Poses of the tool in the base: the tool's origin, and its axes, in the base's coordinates. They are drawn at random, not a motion.
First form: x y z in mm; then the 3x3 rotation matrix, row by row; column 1 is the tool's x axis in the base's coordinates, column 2 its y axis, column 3 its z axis. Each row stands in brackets.
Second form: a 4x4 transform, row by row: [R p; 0 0 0 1], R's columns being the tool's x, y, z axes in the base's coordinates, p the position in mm. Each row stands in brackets. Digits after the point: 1 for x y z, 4 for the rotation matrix.
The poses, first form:
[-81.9, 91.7, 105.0], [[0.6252, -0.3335, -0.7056], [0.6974, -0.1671, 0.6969], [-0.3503, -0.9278, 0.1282]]
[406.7, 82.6, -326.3], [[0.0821, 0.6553, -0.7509], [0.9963, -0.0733, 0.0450], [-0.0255, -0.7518, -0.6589]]
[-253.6, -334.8, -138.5], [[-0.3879, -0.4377, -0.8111], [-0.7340, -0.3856, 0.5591], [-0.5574, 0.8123, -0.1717]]
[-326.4, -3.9, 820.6], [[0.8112, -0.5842, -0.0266], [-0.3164, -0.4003, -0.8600], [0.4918, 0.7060, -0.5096]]
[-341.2, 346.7, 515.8], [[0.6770, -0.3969, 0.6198], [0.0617, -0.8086, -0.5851], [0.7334, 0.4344, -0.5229]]
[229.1, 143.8, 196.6], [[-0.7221, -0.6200, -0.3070], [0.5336, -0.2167, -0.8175], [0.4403, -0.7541, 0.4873]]
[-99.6, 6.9, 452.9], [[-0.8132, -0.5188, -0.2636], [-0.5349, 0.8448, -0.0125], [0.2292, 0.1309, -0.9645]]
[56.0, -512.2, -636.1], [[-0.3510, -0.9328, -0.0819], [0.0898, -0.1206, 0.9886], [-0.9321, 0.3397, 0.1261]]
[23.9, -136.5, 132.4], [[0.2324, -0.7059, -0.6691], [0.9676, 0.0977, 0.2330], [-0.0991, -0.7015, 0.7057]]
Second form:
[[0.6252, -0.3335, -0.7056, -81.9], [0.6974, -0.1671, 0.6969, 91.7], [-0.3503, -0.9278, 0.1282, 105.0], [0, 0, 0, 1]]
[[0.0821, 0.6553, -0.7509, 406.7], [0.9963, -0.0733, 0.0450, 82.6], [-0.0255, -0.7518, -0.6589, -326.3], [0, 0, 0, 1]]
[[-0.3879, -0.4377, -0.8111, -253.6], [-0.7340, -0.3856, 0.5591, -334.8], [-0.5574, 0.8123, -0.1717, -138.5], [0, 0, 0, 1]]
[[0.8112, -0.5842, -0.0266, -326.4], [-0.3164, -0.4003, -0.8600, -3.9], [0.4918, 0.7060, -0.5096, 820.6], [0, 0, 0, 1]]
[[0.6770, -0.3969, 0.6198, -341.2], [0.0617, -0.8086, -0.5851, 346.7], [0.7334, 0.4344, -0.5229, 515.8], [0, 0, 0, 1]]
[[-0.7221, -0.6200, -0.3070, 229.1], [0.5336, -0.2167, -0.8175, 143.8], [0.4403, -0.7541, 0.4873, 196.6], [0, 0, 0, 1]]
[[-0.8132, -0.5188, -0.2636, -99.6], [-0.5349, 0.8448, -0.0125, 6.9], [0.2292, 0.1309, -0.9645, 452.9], [0, 0, 0, 1]]
[[-0.3510, -0.9328, -0.0819, 56.0], [0.0898, -0.1206, 0.9886, -512.2], [-0.9321, 0.3397, 0.1261, -636.1], [0, 0, 0, 1]]
[[0.2324, -0.7059, -0.6691, 23.9], [0.9676, 0.0977, 0.2330, -136.5], [-0.0991, -0.7015, 0.7057, 132.4], [0, 0, 0, 1]]

